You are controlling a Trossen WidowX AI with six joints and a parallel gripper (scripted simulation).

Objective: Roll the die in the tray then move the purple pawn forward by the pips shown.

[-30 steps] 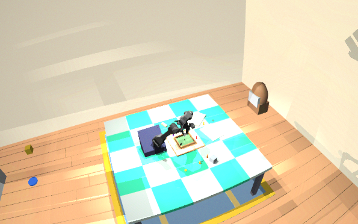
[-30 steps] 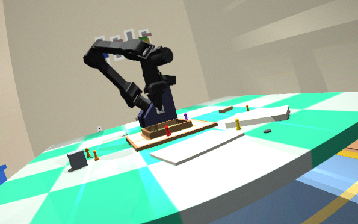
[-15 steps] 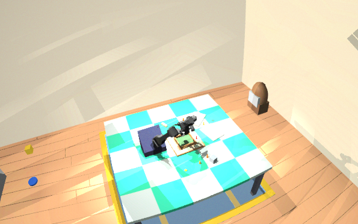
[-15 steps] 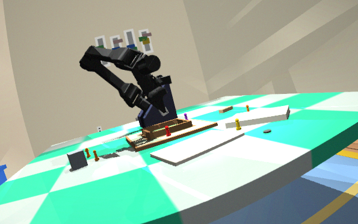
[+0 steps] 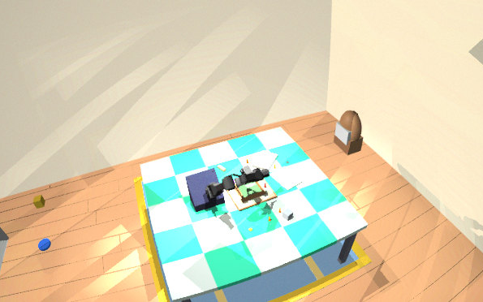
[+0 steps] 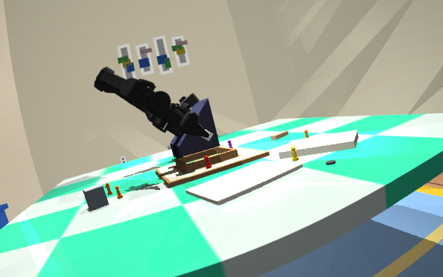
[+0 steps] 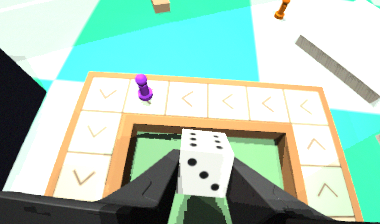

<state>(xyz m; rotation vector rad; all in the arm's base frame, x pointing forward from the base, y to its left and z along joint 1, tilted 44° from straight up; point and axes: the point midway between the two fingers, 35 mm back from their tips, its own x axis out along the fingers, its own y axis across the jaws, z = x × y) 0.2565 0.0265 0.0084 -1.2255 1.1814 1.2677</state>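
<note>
The white die is right at my gripper tip. From my gripper tip the other things lie so: yellow pawn: 280 mm ahead, 130 mm to the left, 70 mm below; then purple pawn: 80 mm to the left, 60 mm below, 60 mm behind; then red pawn: 130 mm ahead, 60 mm below, 40 mm to the right.
</note>
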